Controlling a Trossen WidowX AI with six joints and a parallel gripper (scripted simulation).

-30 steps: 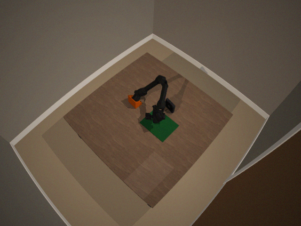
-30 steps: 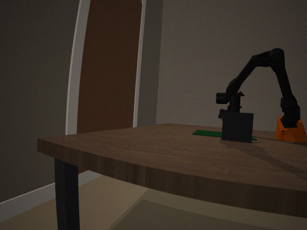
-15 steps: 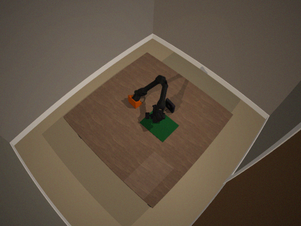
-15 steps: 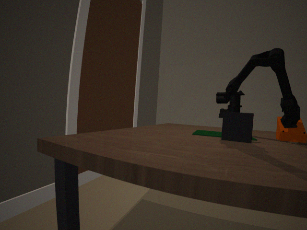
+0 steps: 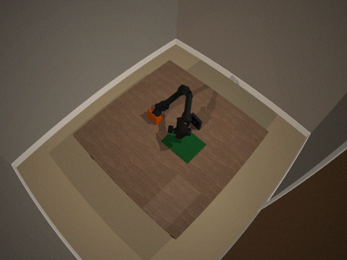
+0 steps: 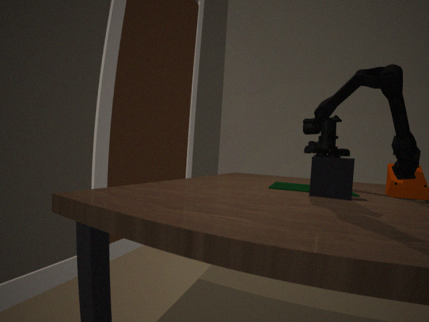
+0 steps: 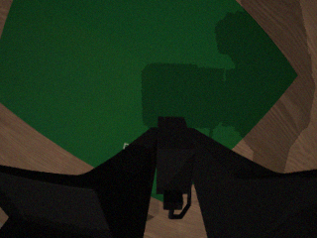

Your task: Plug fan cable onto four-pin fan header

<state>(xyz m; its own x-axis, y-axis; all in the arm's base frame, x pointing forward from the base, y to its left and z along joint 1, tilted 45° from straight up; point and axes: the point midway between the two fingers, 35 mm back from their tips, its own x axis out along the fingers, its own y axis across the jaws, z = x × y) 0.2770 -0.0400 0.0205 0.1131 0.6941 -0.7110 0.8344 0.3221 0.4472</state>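
Right now the black plug is 10 mm to the left of my gripper tip and 10 mm above it. The rest, counted from my gripper tip: green board: 50 mm ahead, 80 mm below; black fan: 10 mm ahead, 200 mm to the left; pale part: 60 mm to the left, 50 mm below.
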